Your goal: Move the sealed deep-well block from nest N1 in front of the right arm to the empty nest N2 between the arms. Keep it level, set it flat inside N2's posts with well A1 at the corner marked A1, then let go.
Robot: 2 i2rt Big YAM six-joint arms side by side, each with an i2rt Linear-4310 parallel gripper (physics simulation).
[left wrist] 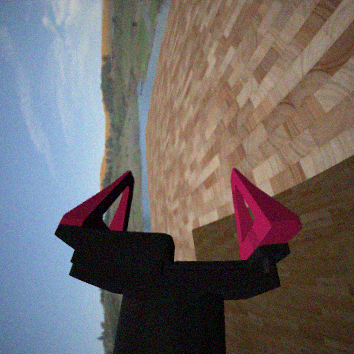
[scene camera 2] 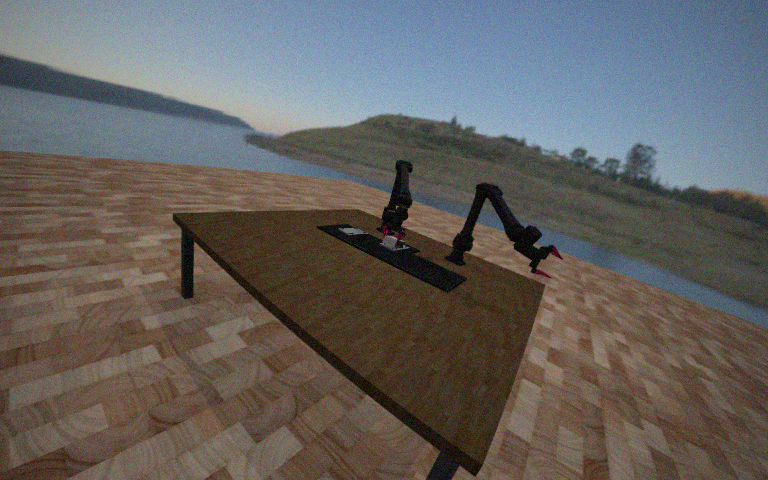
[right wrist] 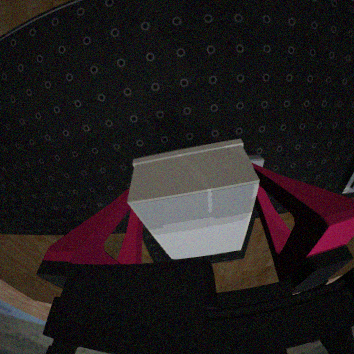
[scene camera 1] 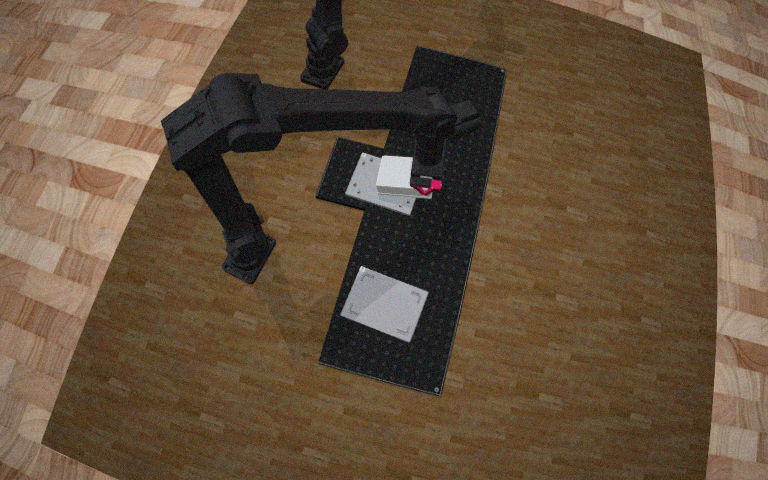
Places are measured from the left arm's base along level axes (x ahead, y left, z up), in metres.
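Pixels of known places: left gripper, between the fingertips: (left wrist: 180, 173) (scene camera 2: 556, 268); right gripper, between the fingertips: (scene camera 2: 390, 241) (right wrist: 191, 179) (scene camera 1: 426, 178); left arm's base, origin of its link: (scene camera 2: 454, 261) (scene camera 1: 322, 70); right arm's base, origin of its link: (scene camera 1: 249, 255).
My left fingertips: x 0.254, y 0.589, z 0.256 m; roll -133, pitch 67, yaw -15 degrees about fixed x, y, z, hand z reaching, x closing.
Note:
Ahead of a thing's pixels: the offset from my left fingertips to its middle. Level surfaces: height alone.
The pale deep-well block {0.839 m right, 0.099 m ahead, 0.197 m down} (scene camera 1: 394, 172) (scene camera 2: 390, 242) (right wrist: 195, 182) looks roughly level above nest N2. My right gripper (right wrist: 191, 179) is shut on the block, one finger at each side. Nest N2 {0.857 m right, 0.055 m ahead, 0.232 m down} (scene camera 1: 362, 182), a light plate with small posts, shows partly under the block in scene camera 1; the block looks slightly turned against it, and the gap is hard to judge. Nest N1 {1.130 m right, 0.171 m ahead, 0.234 m down} (scene camera 1: 385, 305) (scene camera 2: 352, 231) is empty, with four corner brackets. The A1 marks cannot be read. My left gripper (scene camera 2: 555, 267) (left wrist: 180, 173) is open and empty, out past the table edge.
Both nests sit on a black perforated board {0.243 m down} (scene camera 1: 419, 243) (scene camera 2: 427, 271) on the brown wooden table {0.256 m down} (scene camera 1: 566, 254) (scene camera 2: 362, 316). The right arm reaches across the board, over N2. The left arm's base stands near the table's edge at the top in scene camera 1.

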